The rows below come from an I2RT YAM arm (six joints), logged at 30 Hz.
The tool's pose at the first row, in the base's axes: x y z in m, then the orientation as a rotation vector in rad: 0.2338, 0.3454, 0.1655, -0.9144, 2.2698, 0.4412
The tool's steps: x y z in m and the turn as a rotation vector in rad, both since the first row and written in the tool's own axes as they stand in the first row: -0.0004, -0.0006, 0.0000, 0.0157, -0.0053, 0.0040; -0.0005, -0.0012, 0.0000, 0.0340, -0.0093, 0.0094; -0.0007, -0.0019, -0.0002, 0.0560, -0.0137, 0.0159; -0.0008, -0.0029, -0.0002, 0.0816, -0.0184, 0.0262; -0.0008, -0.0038, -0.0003, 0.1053, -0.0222, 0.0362; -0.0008, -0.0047, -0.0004, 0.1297, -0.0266, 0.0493; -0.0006, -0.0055, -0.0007, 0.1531, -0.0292, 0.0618; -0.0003, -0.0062, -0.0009, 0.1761, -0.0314, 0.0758
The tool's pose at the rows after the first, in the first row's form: 0.2344, 0.3452, 0.1657, -0.9000, 2.2676, 0.4265; 0.2349, 0.3448, 0.1658, -0.8832, 2.2672, 0.4089; 0.2354, 0.3443, 0.1660, -0.8633, 2.2669, 0.3877; 0.2362, 0.3437, 0.1660, -0.8372, 2.2680, 0.3642; 0.2368, 0.3430, 0.1660, -0.8128, 2.2695, 0.3424; 0.2374, 0.3423, 0.1660, -0.7844, 2.2717, 0.3214; 0.2377, 0.3415, 0.1661, -0.7579, 2.2749, 0.3007; 0.2380, 0.3407, 0.1660, -0.7301, 2.2788, 0.2809
